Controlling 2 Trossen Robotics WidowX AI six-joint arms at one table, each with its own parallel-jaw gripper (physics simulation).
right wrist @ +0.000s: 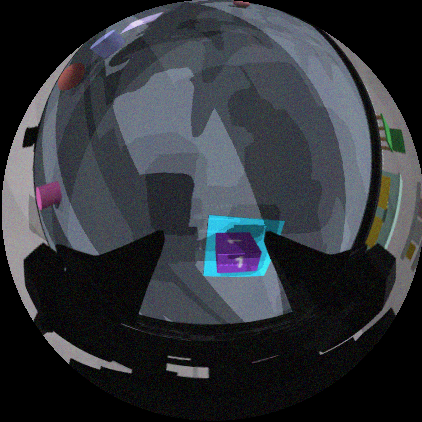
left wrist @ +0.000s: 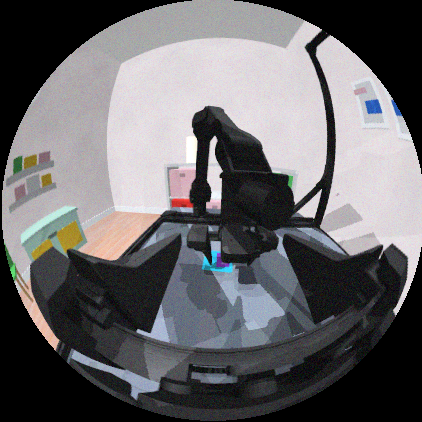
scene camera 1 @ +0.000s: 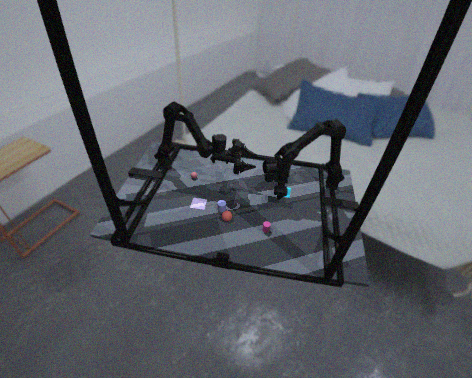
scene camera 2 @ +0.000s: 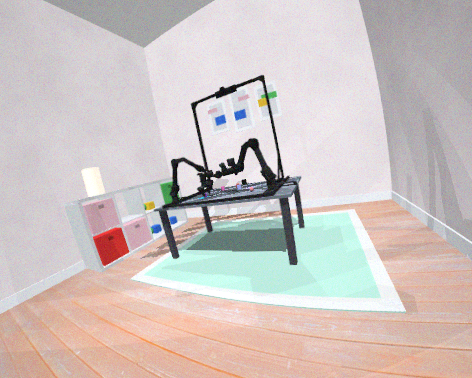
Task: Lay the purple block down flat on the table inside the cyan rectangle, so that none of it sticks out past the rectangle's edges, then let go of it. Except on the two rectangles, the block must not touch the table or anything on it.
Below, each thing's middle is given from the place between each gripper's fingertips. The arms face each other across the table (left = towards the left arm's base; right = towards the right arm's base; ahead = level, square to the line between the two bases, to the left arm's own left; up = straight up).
The purple block [right wrist: 234,251] is 20 mm ahead of my right hand, 10 mm to the right of it and 10 mm above it. Also, from my right hand: cyan rectangle [right wrist: 216,223] (30 mm ahead, 20 mm to the right, 10 mm below).
Right now the purple block is 170 mm below my left hand, 140 mm to the right of it and 10 mm behind it. From my left hand the other things lie so: cyan rectangle: 180 mm below, 160 mm to the right, 10 mm ahead.
